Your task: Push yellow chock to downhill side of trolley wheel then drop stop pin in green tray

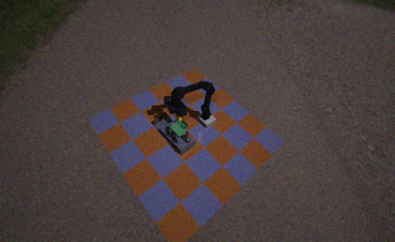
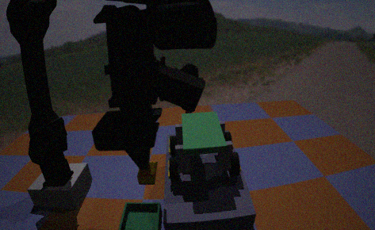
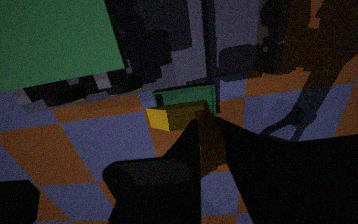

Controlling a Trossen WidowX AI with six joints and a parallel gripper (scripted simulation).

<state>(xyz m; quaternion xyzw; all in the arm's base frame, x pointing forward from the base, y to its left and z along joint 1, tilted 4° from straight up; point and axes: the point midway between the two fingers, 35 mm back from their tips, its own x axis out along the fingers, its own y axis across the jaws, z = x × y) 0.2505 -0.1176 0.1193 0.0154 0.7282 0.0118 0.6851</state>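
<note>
Now: gripper tip 220 mm to the right of the red-headed stop pin, 70 mm short of it and 30 mm above it. Round my gripper tip: trolley (130 mm to the left, 90 mm ahead, 40 mm below); then green tray (160 mm below, 40 mm behind, 20 mm to the left); then yellow chock (20 mm to the left, 10 mm below).
</note>
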